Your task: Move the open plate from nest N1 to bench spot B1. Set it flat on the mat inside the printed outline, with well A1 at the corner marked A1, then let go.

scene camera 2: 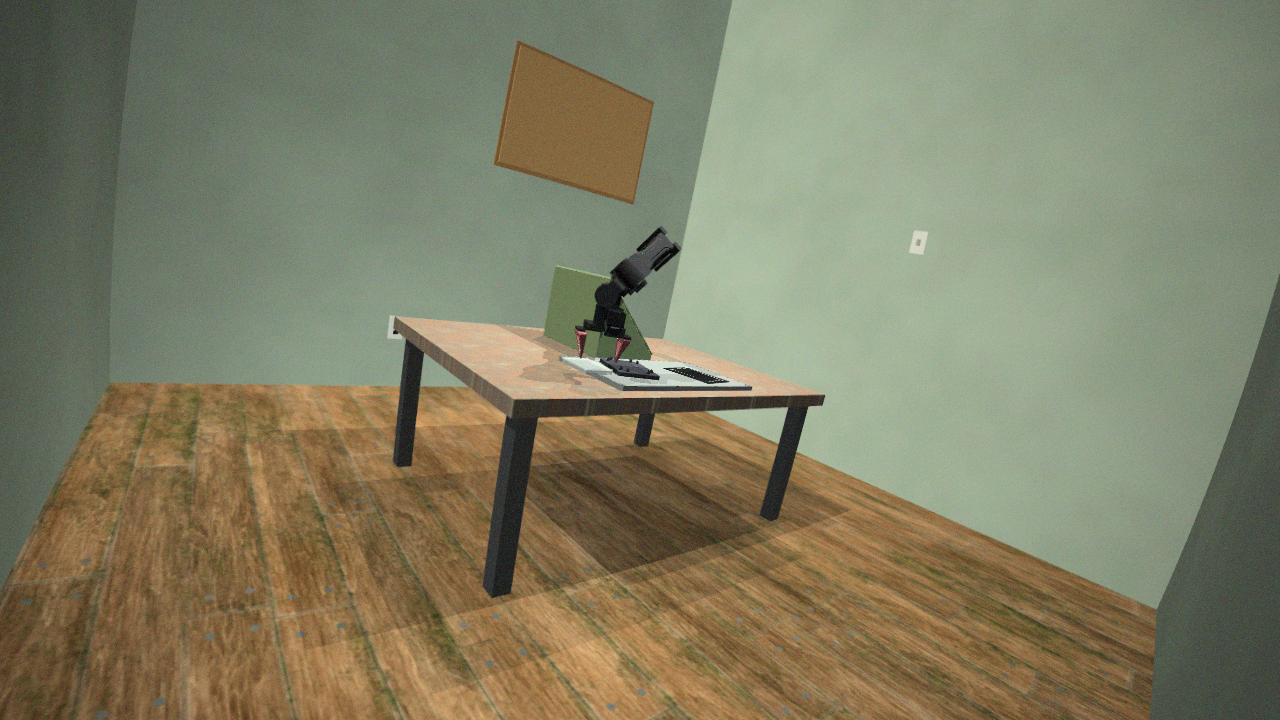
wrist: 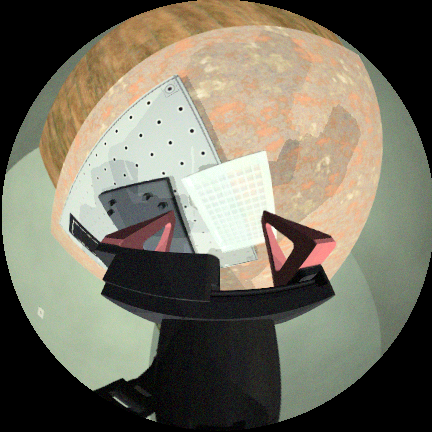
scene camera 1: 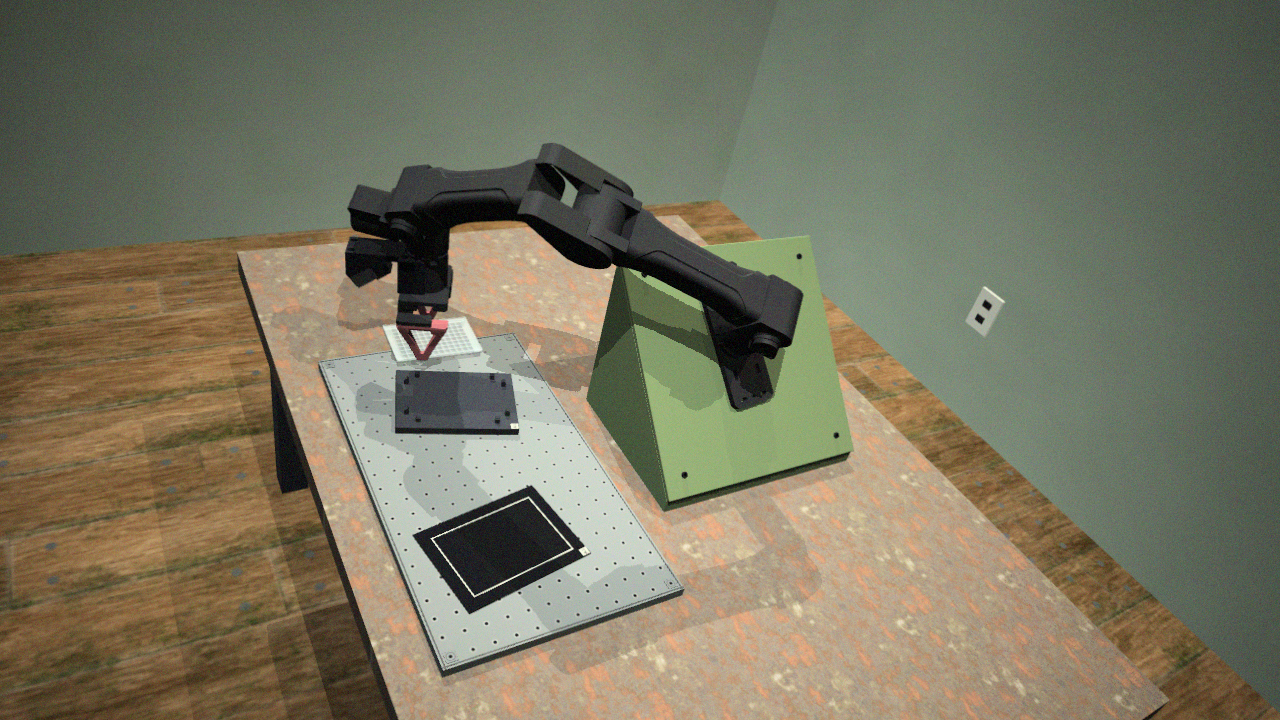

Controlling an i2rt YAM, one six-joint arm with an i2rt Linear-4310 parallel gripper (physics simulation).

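Places are measured from the arm's base along level axes (x ahead, y left, z up), in metres.
Where they show: gripper, fingertip midpoint: (scene camera 2: 597,360) (wrist: 217,214) (scene camera 1: 424,339); arm's base, link origin: (scene camera 1: 732,335).
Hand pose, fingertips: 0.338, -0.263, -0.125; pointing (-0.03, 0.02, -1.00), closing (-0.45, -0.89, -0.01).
Things, the pixels of their top centre, and the offset from my fingertips, as dx, dy, dz. "spot": a spot on its surface instead. Level surfaces: height alone.
- white open plate, top centre: (wrist: 239,215) (scene camera 1: 432,337) (scene camera 2: 587,363) -0.020, -0.018, -0.013
- dark nest, top centre: (scene camera 1: 457,393) (wrist: 146,239) (scene camera 2: 629,363) +0.001, +0.120, -0.005
- black mat, surface height: dz -0.025
- thin white outline, surface spot: (scene camera 1: 479,518) spot: +0.058, +0.322, -0.025
- small white corner tag, surface spot: (scene camera 1: 584,551) spot: -0.037, +0.417, -0.025
- mottled table, surface height: dz -0.040
The white open plate (scene camera 1: 460,337) (wrist: 230,200) lies at the far end of the pegboard, off the nest, reaching over the board's edge. It cannot be told apart in scene camera 2. My gripper (scene camera 1: 424,342) (scene camera 2: 599,358) (wrist: 217,214) is open, its red fingers apart and low around the plate's near part in the wrist view; contact cannot be told. The dark nest (scene camera 1: 456,401) (scene camera 2: 633,368) (wrist: 131,202) has several pegs and holds no plate. The black mat (scene camera 1: 505,548) (scene camera 2: 696,374) (wrist: 81,236) bears a thin white outline (scene camera 1: 479,518) and a small white corner tag (scene camera 1: 584,551), its lettering unreadable.
The grey pegboard (scene camera 1: 617,528) (wrist: 165,125) lies on the mottled table (scene camera 1: 895,573) (scene camera 2: 465,349) (wrist: 240,75) under the nest and mat. The green wedge (scene camera 1: 733,447) (scene camera 2: 568,304) carries the arm's base and stands beside the board.
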